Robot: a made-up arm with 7 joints.
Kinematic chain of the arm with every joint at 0, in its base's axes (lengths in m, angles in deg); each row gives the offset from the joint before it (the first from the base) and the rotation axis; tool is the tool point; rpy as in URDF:
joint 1: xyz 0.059 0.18 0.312 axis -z
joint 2: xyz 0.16 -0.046 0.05 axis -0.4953 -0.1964 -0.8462
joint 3: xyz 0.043 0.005 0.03 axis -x
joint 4: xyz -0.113 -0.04 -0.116 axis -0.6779 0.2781 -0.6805
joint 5: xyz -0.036 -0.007 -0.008 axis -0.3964 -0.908 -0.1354
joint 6: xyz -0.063 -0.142 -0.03 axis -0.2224 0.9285 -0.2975
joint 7: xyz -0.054 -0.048 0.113 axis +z
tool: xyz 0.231 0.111 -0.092 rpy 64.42 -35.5 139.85
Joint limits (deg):
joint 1: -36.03..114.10
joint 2: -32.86..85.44
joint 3: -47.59..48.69
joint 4: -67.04..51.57
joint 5: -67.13..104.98
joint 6: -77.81..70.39
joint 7: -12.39..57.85
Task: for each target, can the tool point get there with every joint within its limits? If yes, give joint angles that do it. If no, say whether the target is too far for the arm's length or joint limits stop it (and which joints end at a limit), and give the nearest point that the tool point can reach.
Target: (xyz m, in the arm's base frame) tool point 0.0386 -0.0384 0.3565
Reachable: yes | joints 49.13 -23.24 27.46 -16.54 30.21 -12.28 8.30
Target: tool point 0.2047 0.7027 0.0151
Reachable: no: joint limits stop it (at a limit: joint 1, joint 3, joint 4, joint 6, joint 7) | nearest point 0.1884 0.5007 0.0816 | short by 0.213 m
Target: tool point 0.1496 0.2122 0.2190
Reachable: yes | joints 78.92 49.50 -20.73 7.49 83.18 -63.11 -0.79
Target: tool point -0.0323 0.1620 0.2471
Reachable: yes | joints 48.12 14.22 25.47 8.17 59.08 -59.10 28.32
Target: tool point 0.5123 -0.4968 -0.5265
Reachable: no: too far | nearest point 0.2652 -0.1279 -0.0109 | short by 0.680 m
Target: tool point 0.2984 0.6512 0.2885
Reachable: no: joint limits stop it (at a limit: joint 1, joint 3, joint 4, joint 7) | nearest point 0.2361 0.4767 0.1896 | short by 0.210 m
